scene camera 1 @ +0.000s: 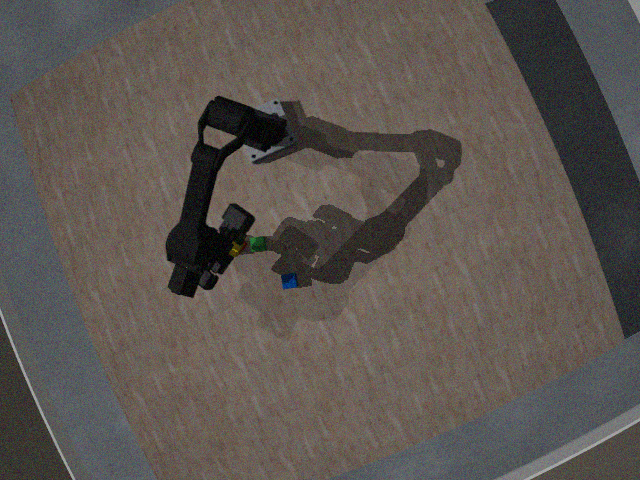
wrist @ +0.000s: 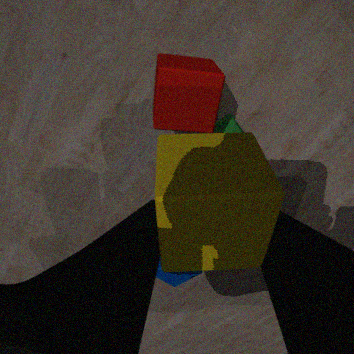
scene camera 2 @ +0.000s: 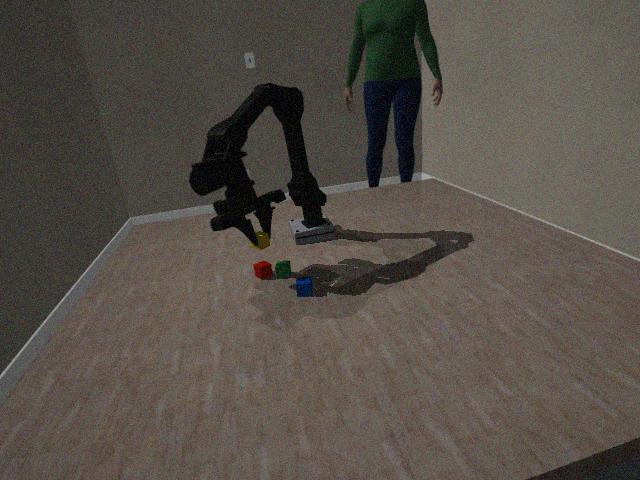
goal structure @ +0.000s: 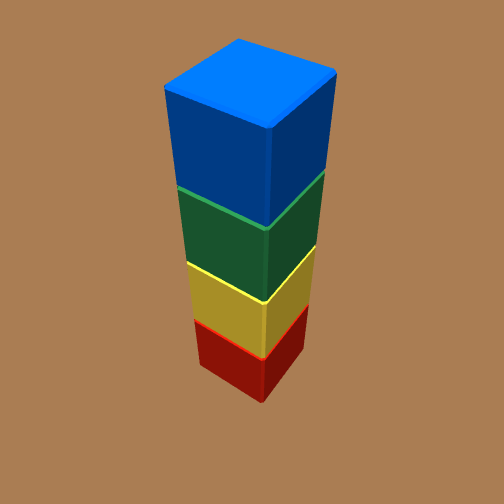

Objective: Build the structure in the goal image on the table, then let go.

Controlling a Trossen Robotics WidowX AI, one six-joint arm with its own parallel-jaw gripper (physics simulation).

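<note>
My gripper [scene camera 2: 261, 241] [wrist: 208, 213] is shut on a yellow cube and holds it in the air above the table. The yellow cube [scene camera 1: 235, 249] [scene camera 2: 263, 239] [wrist: 215, 200] is between the fingertips. A red cube [scene camera 2: 263, 270] [wrist: 187, 95] rests on the table below; in scene camera 1 it is mostly hidden by the gripper and the yellow cube. A green cube [scene camera 1: 257, 244] [scene camera 2: 282, 269] sits close beside the red one, and a small part of the green cube [wrist: 232, 126] shows in the wrist view. A blue cube [scene camera 1: 289, 281] [scene camera 2: 304, 287] [wrist: 175, 277] stands apart from them, nearer scene camera 2.
The arm's light base plate [scene camera 1: 281, 139] [scene camera 2: 313, 232] stands behind the cubes in the scene camera 2 view. The arm's dark shadow falls across the table beside the green and blue cubes. A person [scene camera 2: 392, 67] in a green top stands in the background near the walls.
</note>
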